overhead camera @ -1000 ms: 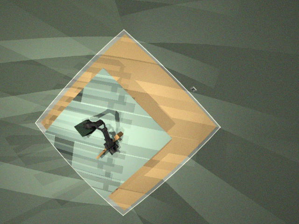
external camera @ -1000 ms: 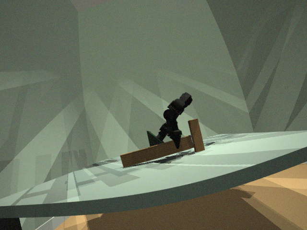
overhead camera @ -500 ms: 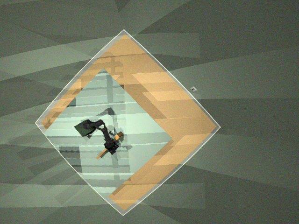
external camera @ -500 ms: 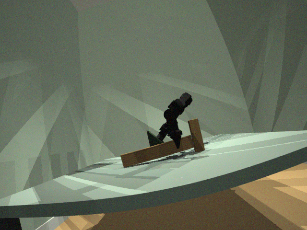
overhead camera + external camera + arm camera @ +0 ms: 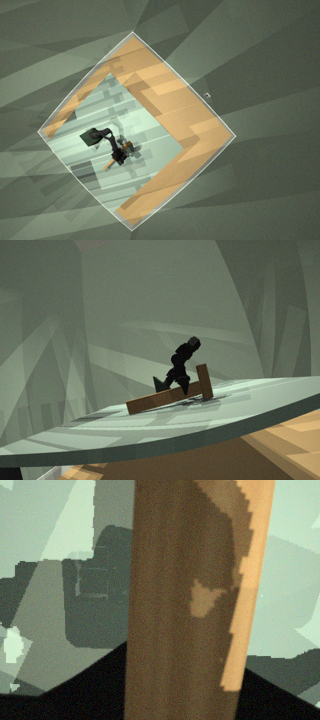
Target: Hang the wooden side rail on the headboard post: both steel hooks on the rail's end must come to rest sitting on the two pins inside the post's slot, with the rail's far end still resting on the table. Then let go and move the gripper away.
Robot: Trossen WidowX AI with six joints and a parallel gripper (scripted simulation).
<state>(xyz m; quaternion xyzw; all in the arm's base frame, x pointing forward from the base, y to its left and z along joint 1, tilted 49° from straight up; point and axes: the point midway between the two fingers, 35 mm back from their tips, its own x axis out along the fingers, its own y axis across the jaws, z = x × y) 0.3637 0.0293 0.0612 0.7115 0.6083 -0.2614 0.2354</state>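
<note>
The headboard post lies 1 cm ahead of my gripper tip, 11 cm to the left of it and 4 cm above it.
</note>
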